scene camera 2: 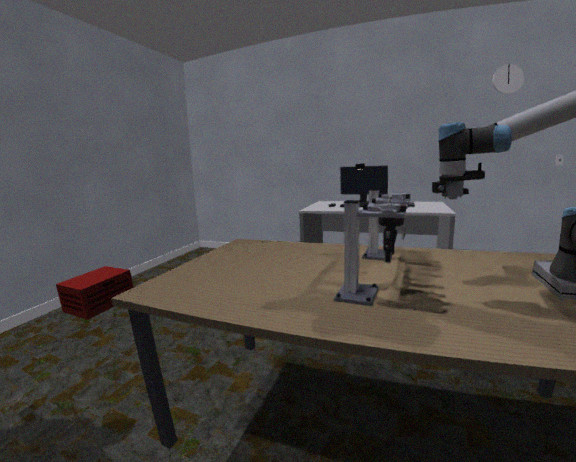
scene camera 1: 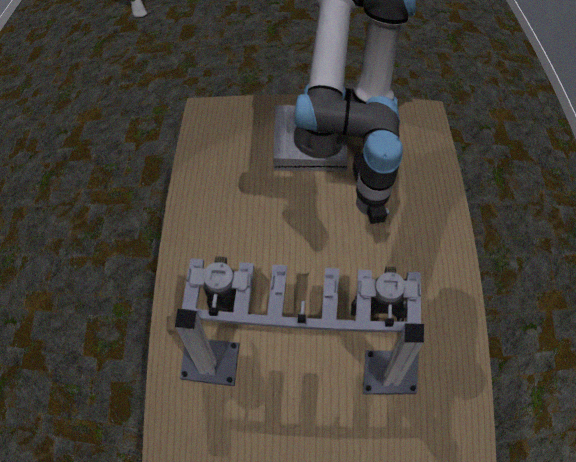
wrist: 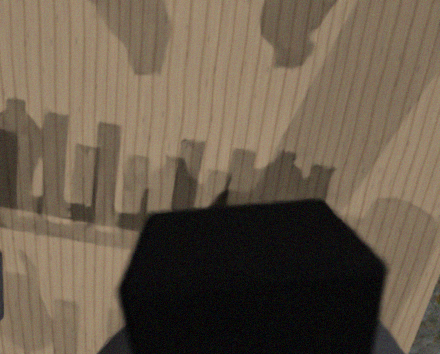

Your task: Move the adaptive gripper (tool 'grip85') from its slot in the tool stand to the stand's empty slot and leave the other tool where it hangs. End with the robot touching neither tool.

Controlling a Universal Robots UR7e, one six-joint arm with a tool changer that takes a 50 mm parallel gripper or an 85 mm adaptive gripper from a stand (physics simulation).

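Places are measured from the arm's base along level axes (x ahead, y left, z up), in metres.
Where they show: arm's base, origin of the base link: (scene camera 2: 575, 274) (scene camera 1: 318, 138).
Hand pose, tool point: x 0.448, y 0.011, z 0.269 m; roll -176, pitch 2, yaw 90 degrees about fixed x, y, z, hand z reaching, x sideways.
Things, the pixels of their top centre, and the offset from my tool point. "spot": a spot on its surface instead. Level surfaces: height alone.
- middle slot's left prong, surface spot: (scene camera 1: 276, 300) spot: dx +0.168, dy -0.237, dz -0.045 m
- right prong, surface spot: (scene camera 1: 330, 305) spot: dx +0.201, dy -0.131, dz -0.045 m
- wooden table, its level: dz -0.327 m
The tool stand (scene camera 1: 250, 319) (scene camera 2: 351, 245) carries two hanging tools. One tool (scene camera 1: 219, 278) hangs in the left slot and the other tool (scene camera 1: 390, 288) in the right slot in scene camera 1; which is the adaptive gripper is not clear. The middle slot's left prong (scene camera 1: 276, 300) and right prong (scene camera 1: 330, 305) hold no tool. Dark tool parts (scene camera 2: 391, 220) hang below the prongs in scene camera 2, overlapping, so finger openings are unclear. The arm's bare wrist coupling (scene camera 2: 453, 191) carries no gripper; it is apart from both tools, on the robot side and above prong height.
The robot base (scene camera 1: 310, 161) (scene camera 2: 555, 277) stands on the wooden table (scene camera 1: 210, 200) (scene camera 2: 225, 285). The stand's posts rise from two foot plates (scene camera 1: 227, 360) (scene camera 1: 372, 372). A black block (wrist: 250, 275) fills the lower middle of the wrist view, with stand shadows behind it.
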